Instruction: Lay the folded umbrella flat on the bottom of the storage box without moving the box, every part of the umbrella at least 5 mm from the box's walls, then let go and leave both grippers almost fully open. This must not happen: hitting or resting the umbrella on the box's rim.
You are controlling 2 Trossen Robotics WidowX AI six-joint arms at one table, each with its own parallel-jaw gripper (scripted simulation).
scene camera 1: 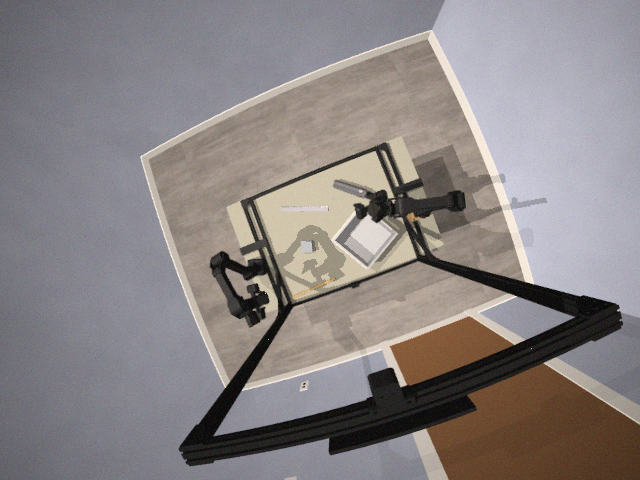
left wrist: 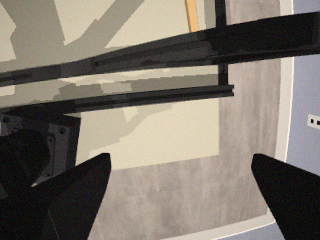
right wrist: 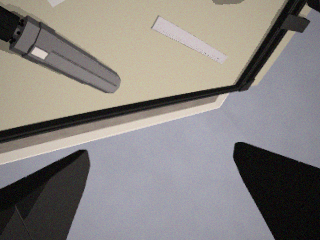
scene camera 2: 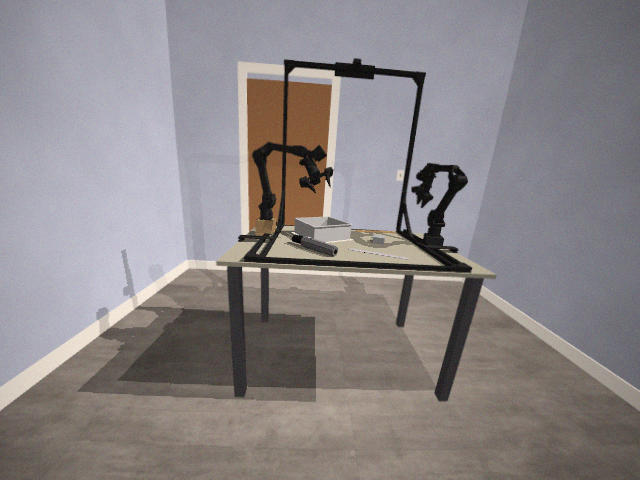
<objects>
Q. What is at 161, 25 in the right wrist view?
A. A white ruler.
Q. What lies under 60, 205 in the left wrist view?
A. My left gripper.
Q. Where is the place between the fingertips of my right gripper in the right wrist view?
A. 162, 154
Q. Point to a storage box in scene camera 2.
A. At 326, 229
</objects>
